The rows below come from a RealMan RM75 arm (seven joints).
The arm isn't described. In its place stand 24 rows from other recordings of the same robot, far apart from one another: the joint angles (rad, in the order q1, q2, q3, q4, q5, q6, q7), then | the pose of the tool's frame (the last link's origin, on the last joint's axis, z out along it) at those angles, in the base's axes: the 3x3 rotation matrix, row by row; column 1 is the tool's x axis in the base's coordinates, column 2 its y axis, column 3 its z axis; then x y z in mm.
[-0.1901 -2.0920 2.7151 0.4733 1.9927 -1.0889 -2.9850] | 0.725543 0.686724 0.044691; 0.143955 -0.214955 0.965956; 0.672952 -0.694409 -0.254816; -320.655 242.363 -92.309
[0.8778 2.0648 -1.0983 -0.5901 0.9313 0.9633 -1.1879] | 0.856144 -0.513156 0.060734; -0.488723 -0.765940 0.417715; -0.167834 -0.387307 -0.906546; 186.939 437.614 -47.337
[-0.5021 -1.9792 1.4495 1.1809 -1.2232 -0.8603 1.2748] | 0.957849 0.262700 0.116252; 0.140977 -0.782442 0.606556; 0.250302 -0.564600 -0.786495; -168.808 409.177 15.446
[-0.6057 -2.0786 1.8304 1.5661 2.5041 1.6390 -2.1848] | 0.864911 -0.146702 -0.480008; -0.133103 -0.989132 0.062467; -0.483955 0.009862 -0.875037; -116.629 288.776 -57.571
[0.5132 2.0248 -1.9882 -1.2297 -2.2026 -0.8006 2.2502] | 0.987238 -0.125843 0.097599; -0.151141 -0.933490 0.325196; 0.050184 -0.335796 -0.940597; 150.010 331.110 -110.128
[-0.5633 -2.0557 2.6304 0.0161 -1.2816 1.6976 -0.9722] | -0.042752 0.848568 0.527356; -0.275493 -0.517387 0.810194; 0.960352 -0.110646 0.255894; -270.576 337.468 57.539
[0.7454 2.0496 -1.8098 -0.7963 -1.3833 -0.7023 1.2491] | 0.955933 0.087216 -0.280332; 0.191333 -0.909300 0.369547; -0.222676 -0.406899 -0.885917; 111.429 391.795 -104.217
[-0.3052 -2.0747 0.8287 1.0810 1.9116 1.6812 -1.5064] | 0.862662 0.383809 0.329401; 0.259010 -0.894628 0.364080; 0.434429 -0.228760 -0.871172; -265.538 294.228 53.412
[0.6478 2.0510 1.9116 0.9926 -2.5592 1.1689 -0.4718] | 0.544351 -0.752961 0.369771; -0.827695 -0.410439 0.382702; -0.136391 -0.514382 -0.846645; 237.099 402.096 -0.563
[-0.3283 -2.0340 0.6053 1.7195 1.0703 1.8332 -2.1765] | 0.528323 0.138902 0.837604; -0.153776 -0.954557 0.255292; 0.835002 -0.263680 -0.482954; -103.960 238.099 223.259
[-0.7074 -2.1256 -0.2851 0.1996 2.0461 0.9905 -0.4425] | 0.822922 0.551923 0.134835; 0.099606 -0.373793 0.922148; 0.559355 -0.745426 -0.362577; -302.558 392.675 -21.029
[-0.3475 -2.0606 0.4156 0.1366 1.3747 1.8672 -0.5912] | 0.435991 0.586929 0.682221; -0.329005 -0.601641 0.727863; 0.837656 -0.541796 -0.069208; -294.409 259.308 35.310
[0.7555 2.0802 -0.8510 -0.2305 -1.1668 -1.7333 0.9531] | 0.323371 -0.277435 -0.904688; 0.090922 -0.942522 0.321536; -0.941894 -0.186232 -0.279560; 148.833 358.760 3.316
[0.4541 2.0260 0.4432 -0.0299 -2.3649 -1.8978 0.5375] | 0.419215 -0.486359 -0.766625; 0.285382 -0.731012 0.619821; -0.861868 -0.478619 -0.167653; 269.083 271.489 16.619
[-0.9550 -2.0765 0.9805 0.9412 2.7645 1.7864 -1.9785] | 0.841565 0.326964 -0.429957; 0.333009 -0.940775 -0.063614; -0.425293 -0.089644 -0.900605; -165.081 380.773 9.552
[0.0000 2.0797 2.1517 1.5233 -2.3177 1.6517 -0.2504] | -0.095394 -0.961089 0.259244; -0.935354 0.175654 0.307016; -0.340607 -0.213197 -0.915715; 325.683 219.565 79.577
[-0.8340 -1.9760 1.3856 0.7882 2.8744 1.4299 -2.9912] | 0.247035 0.594394 -0.765290; 0.951595 -0.297851 0.075835; -0.182867 -0.746980 -0.639203; -258.586 392.303 14.365
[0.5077 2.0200 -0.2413 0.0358 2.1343 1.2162 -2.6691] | 0.505499 -0.862087 -0.035736; 0.102479 0.018863 0.994556; -0.856720 -0.506409 0.097881; 359.674 344.126 45.719
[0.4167 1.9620 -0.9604 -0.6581 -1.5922 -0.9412 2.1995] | 0.057132 -0.996485 -0.061265; -0.607589 -0.083396 0.789861; -0.792194 -0.007902 -0.610218; 331.106 379.293 59.723
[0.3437 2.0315 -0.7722 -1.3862 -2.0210 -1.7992 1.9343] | 0.838993 -0.516595 -0.170938; -0.426310 -0.819261 0.383499; -0.338156 -0.248880 -0.907584; 237.157 301.891 111.324
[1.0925 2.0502 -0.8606 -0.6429 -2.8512 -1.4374 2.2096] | 0.754317 -0.496259 0.429806; -0.589362 -0.800303 0.110303; 0.289237 -0.336515 -0.896158; 167.755 427.478 -11.321
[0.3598 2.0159 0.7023 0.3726 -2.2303 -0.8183 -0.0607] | 0.811110 -0.583572 0.039300; -0.220728 -0.243183 0.944532; -0.541645 -0.774794 -0.326059; 346.246 316.895 -53.557
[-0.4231 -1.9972 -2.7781 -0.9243 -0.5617 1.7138 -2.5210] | -0.134676 0.987396 -0.083131; 0.928761 0.155026 0.336703; 0.345347 -0.031863 -0.937934; -364.130 272.421 89.876
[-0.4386 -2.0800 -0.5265 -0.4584 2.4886 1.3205 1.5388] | 0.441077 -0.613577 0.654961; -0.662629 0.269552 0.698760; -0.605289 -0.742203 -0.287681; -201.626 291.018 -87.674
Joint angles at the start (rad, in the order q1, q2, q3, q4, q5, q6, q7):
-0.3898 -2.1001 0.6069 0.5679 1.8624 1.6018 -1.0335
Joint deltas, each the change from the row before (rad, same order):
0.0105 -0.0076 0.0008 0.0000 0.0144 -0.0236 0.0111
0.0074 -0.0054 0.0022 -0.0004 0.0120 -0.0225 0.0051
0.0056 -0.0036 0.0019 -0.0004 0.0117 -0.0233 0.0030
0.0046 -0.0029 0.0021 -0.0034 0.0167 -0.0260 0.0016
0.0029 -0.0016 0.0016 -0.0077 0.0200 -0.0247 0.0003
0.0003 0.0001 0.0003 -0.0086 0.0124 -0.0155 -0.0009
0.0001 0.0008 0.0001 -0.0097 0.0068 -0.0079 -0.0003
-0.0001 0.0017 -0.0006 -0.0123 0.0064 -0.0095 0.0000
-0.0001 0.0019 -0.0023 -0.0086 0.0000 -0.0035 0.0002
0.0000 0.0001 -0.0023 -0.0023 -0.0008 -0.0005 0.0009
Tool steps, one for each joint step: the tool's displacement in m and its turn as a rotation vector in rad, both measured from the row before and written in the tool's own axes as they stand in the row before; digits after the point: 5 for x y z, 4 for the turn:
-0.00696 0.00184 -0.00038 0.0153 -0.0232 -0.0015
-0.00570 0.00102 -0.00003 0.0129 -0.0218 -0.0037
-0.00510 0.00014 -0.00015 0.0135 -0.0225 -0.0031
-0.00605 0.00035 0.00011 0.0116 -0.0281 -0.0056
-0.00642 0.00080 0.00041 0.0072 -0.0297 -0.0082
-0.00404 0.00049 0.00054 0.0035 -0.0180 -0.0078
-0.00284 0.00091 0.00045 -0.0001 -0.0094 -0.0081
-0.00318 0.00074 0.00033 0.0014 -0.0098 -0.0096
-0.00135 0.00013 -0.00018 0.0026 -0.0010 -0.0072
-0.00021 -0.00002 -0.00007 0.0019 0.0017 -0.0019

